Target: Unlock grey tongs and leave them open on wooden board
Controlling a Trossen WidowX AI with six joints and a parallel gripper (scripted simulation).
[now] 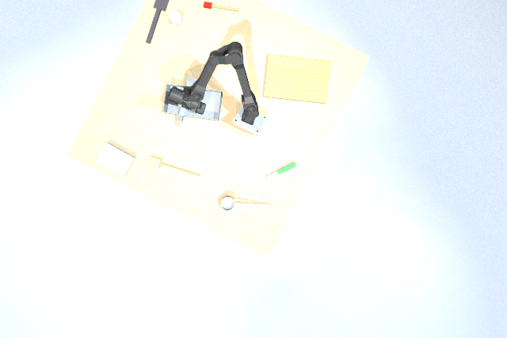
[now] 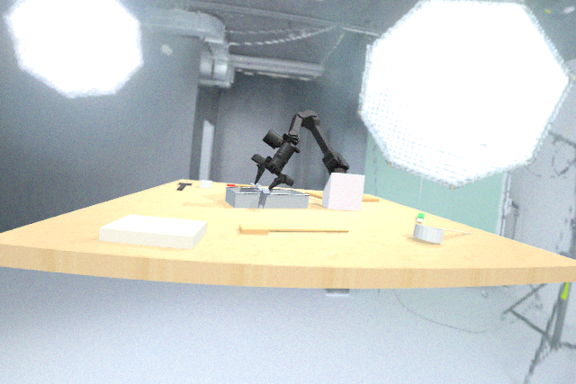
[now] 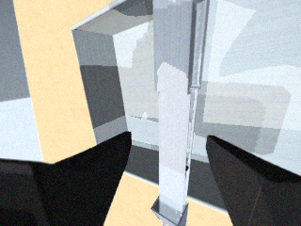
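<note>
Right now the roasting tin is 40 mm below my gripper tip, 30 mm to the right of it and 30 mm behind it. The rest, counted from my gripper tip: wooden board (520 mm behind, 380 mm to the right, 60 mm below); white block (430 mm to the left, 260 mm ahead, 60 mm below); black spatula (430 mm to the right, 360 mm ahead, 70 mm below).
</note>
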